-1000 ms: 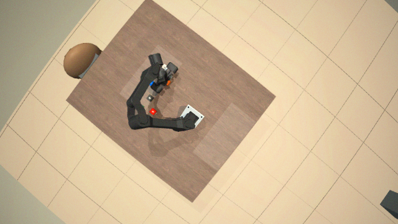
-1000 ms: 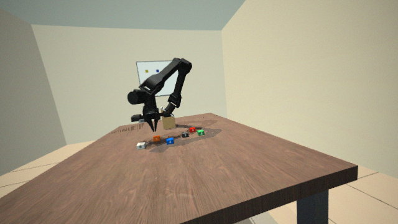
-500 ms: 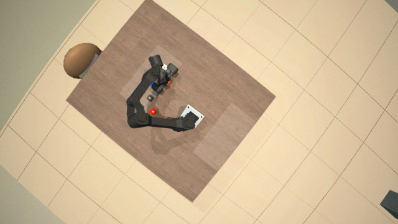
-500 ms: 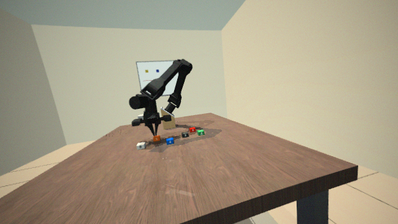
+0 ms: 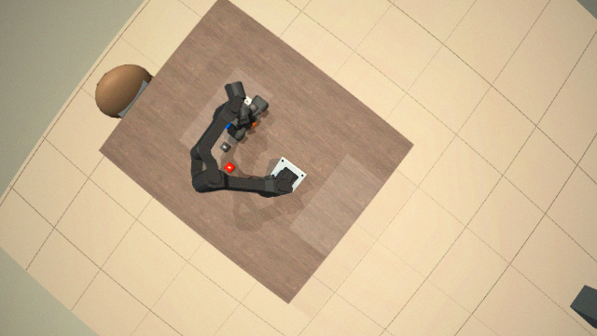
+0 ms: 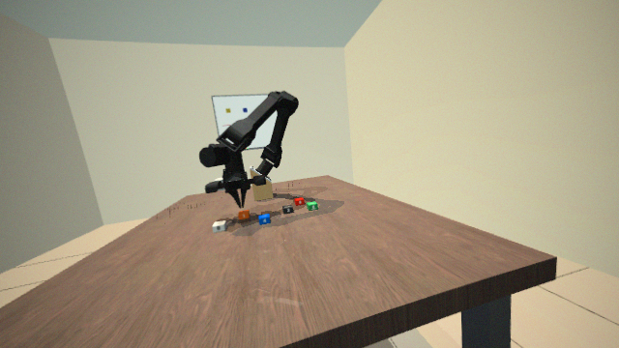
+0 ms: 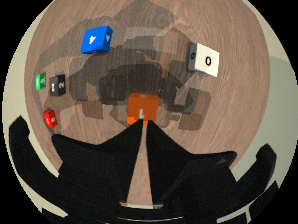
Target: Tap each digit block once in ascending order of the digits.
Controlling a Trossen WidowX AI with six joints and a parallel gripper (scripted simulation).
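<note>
Now: gripper tip 2 cm above the orange block. The rest, counted from my gripper tip: blue block (9 cm ahead, 7 cm to the left, 2 cm below); black block (3 cm ahead, 15 cm to the left, 2 cm below); white block (8 cm ahead, 6 cm to the right, 2 cm below).
</note>
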